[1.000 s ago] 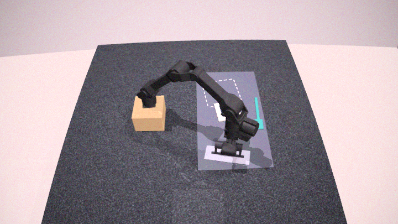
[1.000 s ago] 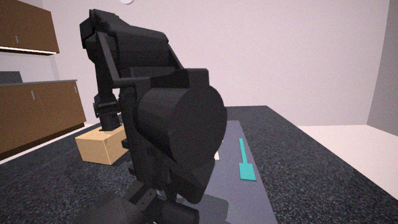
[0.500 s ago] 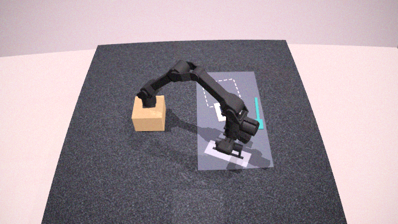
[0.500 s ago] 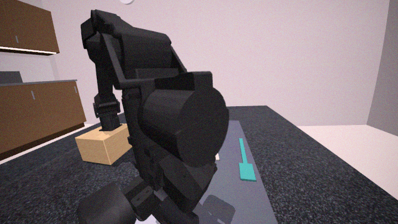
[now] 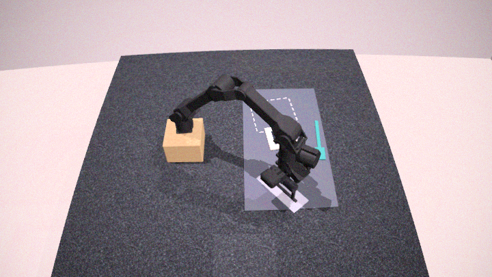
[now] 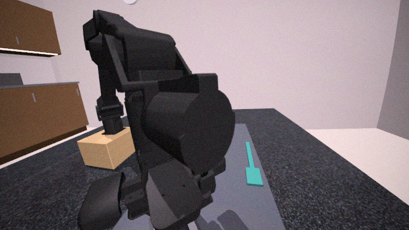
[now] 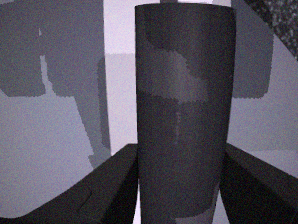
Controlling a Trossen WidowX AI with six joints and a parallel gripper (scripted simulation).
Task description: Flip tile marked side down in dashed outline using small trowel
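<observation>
The grey mat is 50 mm ahead of my gripper tip, 240 mm to the left of it and 90 mm below it. Also, from my gripper tip: teal trowel: 180 mm ahead, 200 mm to the left, 60 mm below; then tile: 40 mm ahead, 260 mm to the left, 60 mm below.
</observation>
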